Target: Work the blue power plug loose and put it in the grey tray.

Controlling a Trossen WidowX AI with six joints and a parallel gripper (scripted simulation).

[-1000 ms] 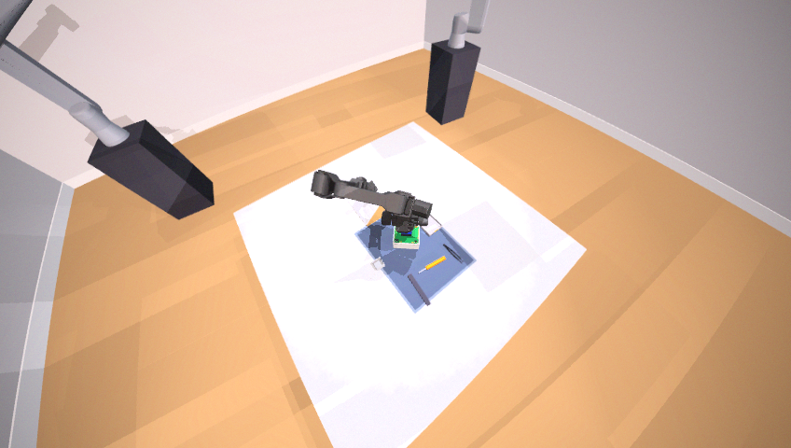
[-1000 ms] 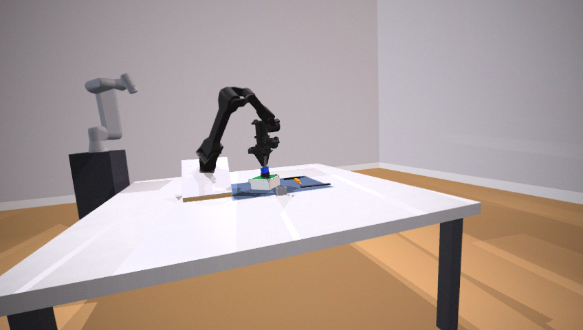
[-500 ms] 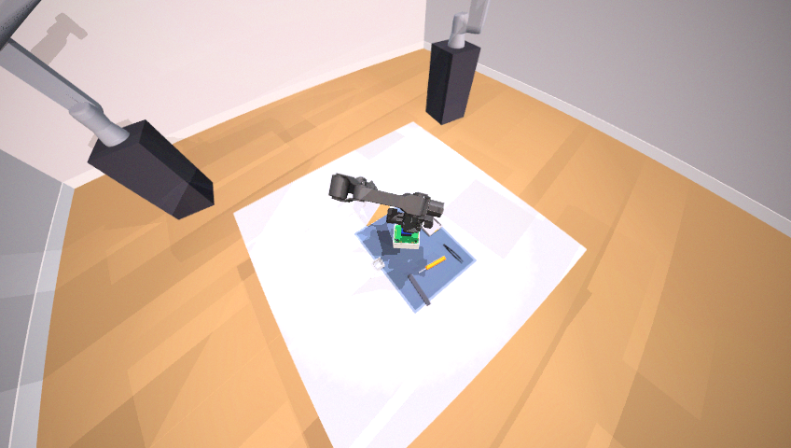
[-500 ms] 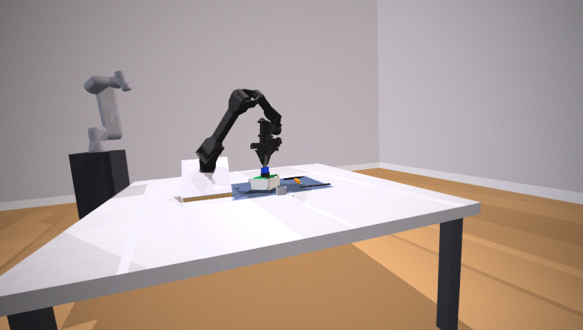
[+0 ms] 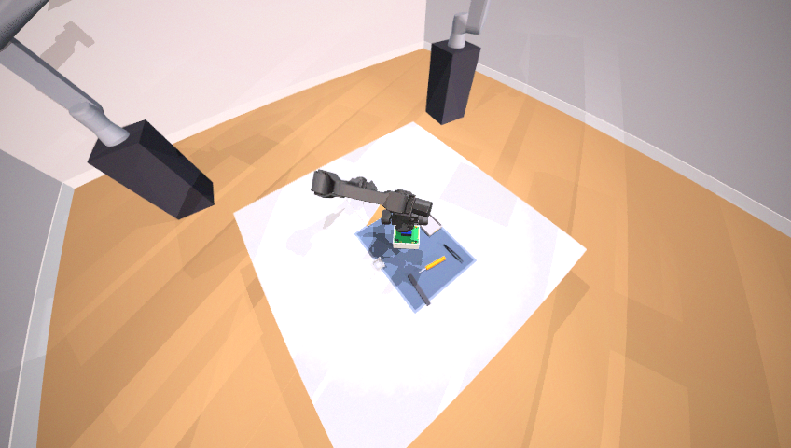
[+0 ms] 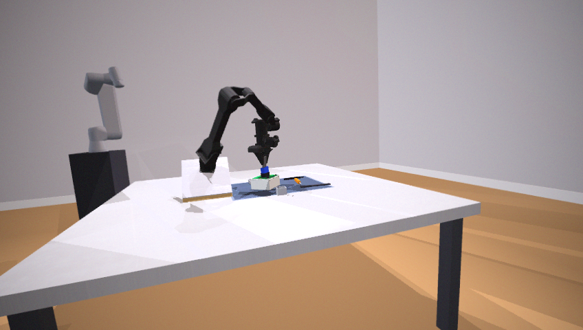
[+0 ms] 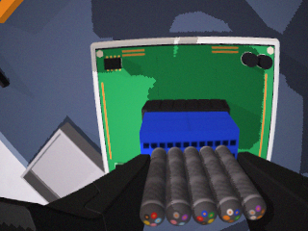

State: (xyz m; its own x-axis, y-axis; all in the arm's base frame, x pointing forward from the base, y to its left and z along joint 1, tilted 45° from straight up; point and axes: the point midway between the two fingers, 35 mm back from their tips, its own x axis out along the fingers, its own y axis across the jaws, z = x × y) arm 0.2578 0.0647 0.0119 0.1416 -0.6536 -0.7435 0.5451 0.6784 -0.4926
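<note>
Now: the blue power plug 20 mm below my gripper tip. Round my gripper tip: blue mat 110 mm below, 50 mm ahead, 10 mm to the left; then dark bar 230 mm ahead, 110 mm below, 70 mm to the right.
</note>
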